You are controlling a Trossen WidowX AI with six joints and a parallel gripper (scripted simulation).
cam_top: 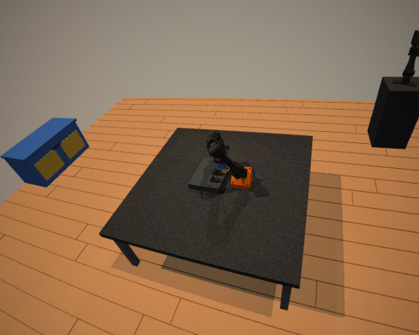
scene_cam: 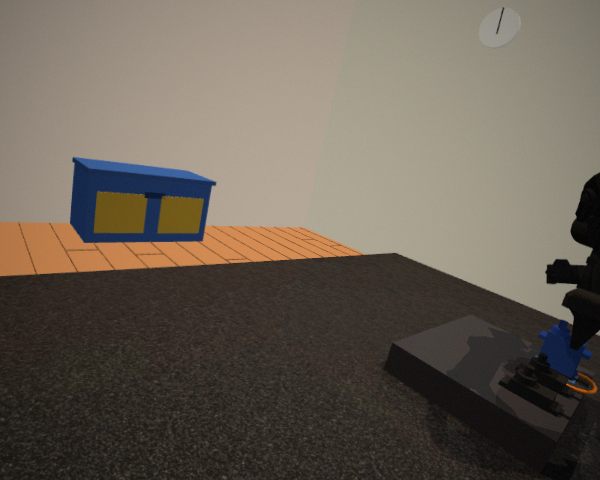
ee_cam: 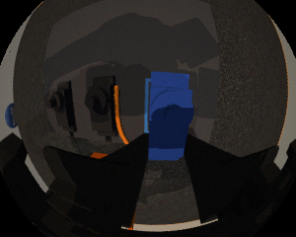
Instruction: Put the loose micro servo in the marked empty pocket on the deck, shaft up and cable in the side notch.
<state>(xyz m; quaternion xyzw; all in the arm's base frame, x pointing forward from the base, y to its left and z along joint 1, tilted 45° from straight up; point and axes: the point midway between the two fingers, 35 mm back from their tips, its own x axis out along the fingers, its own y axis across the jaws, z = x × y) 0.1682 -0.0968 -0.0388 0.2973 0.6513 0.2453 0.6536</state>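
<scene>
The dark deck lies 13 cm ahead of my gripper tip, 7 cm to the left of it and 7 cm below it.
</scene>
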